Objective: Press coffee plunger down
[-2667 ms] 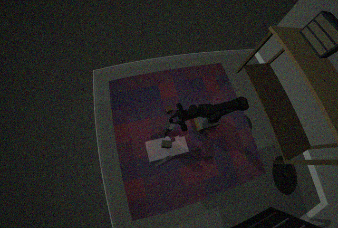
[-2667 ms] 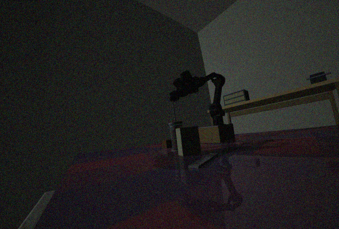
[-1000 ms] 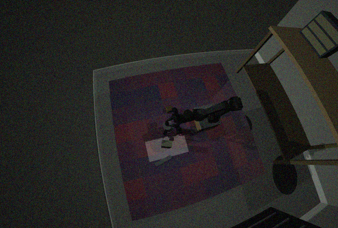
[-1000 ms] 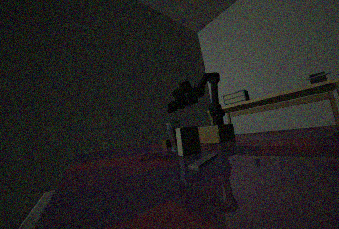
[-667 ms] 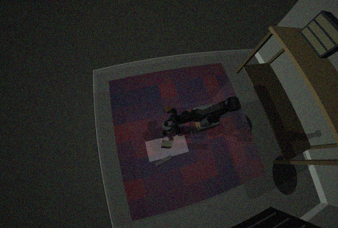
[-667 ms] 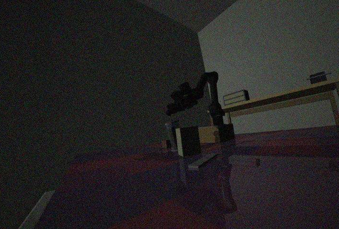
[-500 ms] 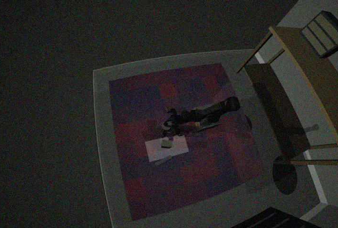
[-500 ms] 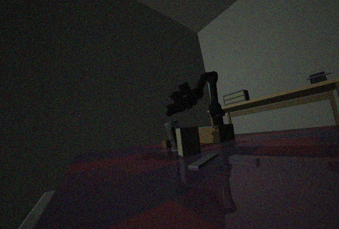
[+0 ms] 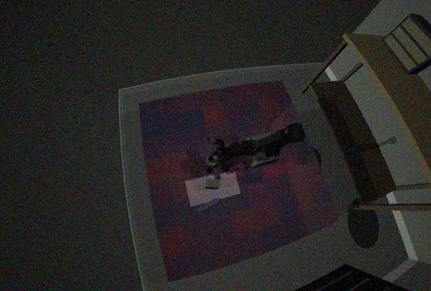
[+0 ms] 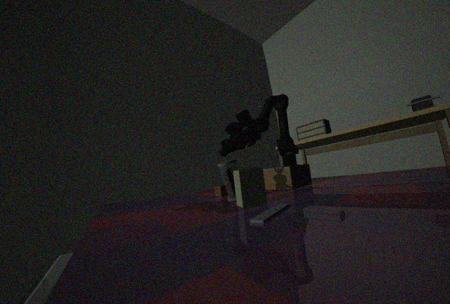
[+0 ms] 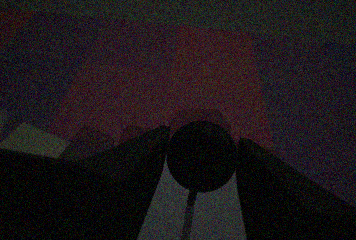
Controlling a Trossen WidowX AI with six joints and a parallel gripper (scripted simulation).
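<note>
Now: the glass press 2 cm behind my gripper tip, 1 cm to the left of it and 9 cm below it.
</note>
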